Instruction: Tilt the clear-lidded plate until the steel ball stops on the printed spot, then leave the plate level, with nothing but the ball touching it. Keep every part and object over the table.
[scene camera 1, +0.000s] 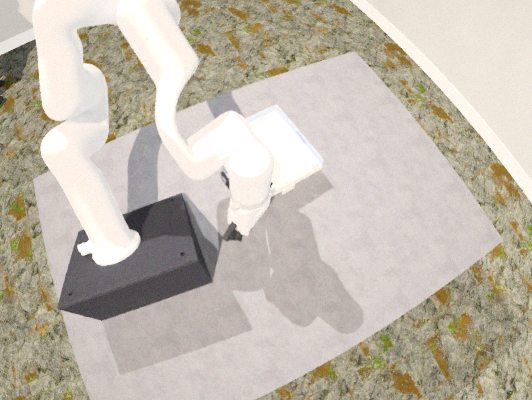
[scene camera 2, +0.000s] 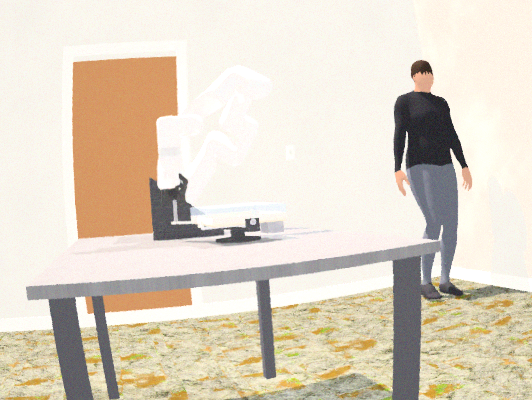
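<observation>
The white clear-lidded plate (scene camera 1: 290, 146) (scene camera 2: 238, 213) sits about level on its black pivot stand (scene camera 2: 237, 236) in the middle of the table. My arm covers much of the plate in the overhead view, so the steel ball and the printed spot are hidden. My gripper (scene camera 1: 232, 234) (scene camera 2: 177, 188) points down at the plate's near-left side, over the upright handle rod (scene camera 2: 174, 210). Its fingers stand open around the top of the handle, and the knob is hidden between them. I cannot tell whether they touch it.
The robot's black base box (scene camera 1: 145, 258) (scene camera 2: 163, 215) stands left of the plate. A person (scene camera 2: 428, 172) walks on the floor at the right, away from the table.
</observation>
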